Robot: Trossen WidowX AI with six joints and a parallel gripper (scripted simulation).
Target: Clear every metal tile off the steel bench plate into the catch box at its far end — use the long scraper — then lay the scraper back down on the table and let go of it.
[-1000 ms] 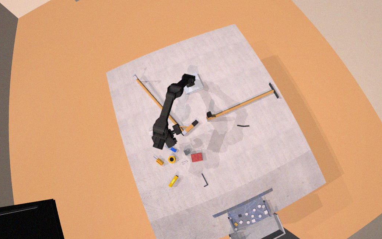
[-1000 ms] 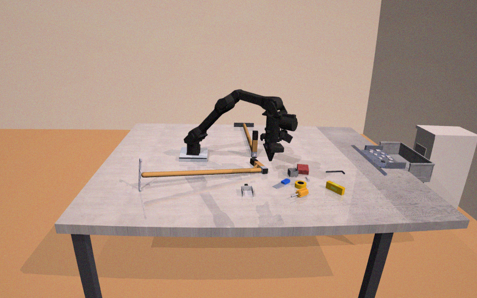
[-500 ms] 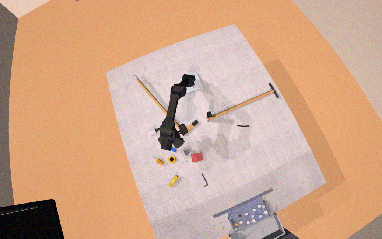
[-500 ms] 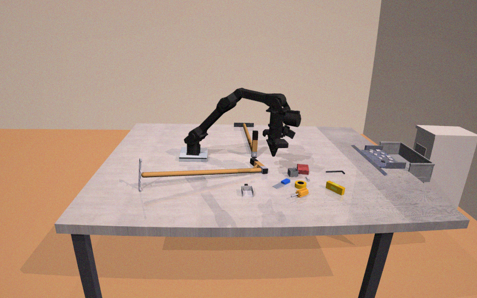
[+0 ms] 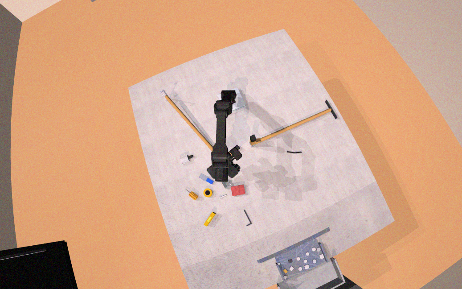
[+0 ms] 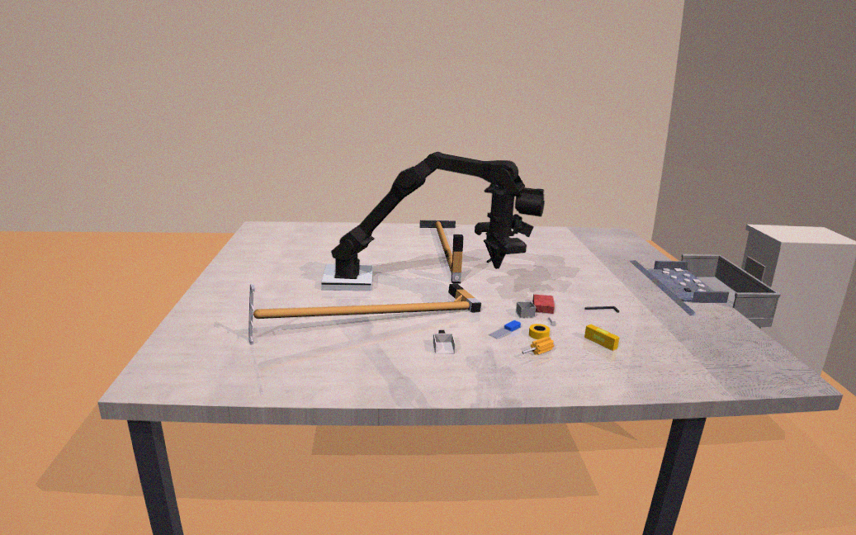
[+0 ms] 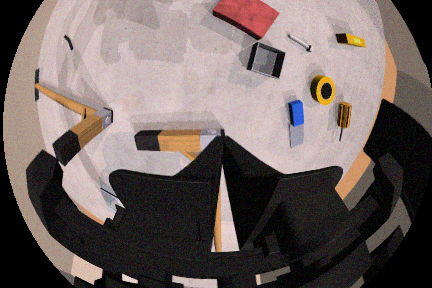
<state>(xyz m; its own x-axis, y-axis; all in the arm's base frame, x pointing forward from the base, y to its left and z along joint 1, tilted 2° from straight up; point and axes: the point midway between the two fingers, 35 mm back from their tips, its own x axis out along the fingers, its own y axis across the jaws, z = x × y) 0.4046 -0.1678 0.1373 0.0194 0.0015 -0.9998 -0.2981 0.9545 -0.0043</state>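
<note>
Right now the long scraper is 470 mm to the left of my gripper tip, 90 mm behind it and 50 mm below it. Round my gripper tip: grey box (110 mm below, 80 mm ahead, 40 mm to the right); then blue piece (140 mm to the right, 110 mm below, 10 mm ahead); then red block (140 mm ahead, 100 mm below, 10 mm to the left).
</note>
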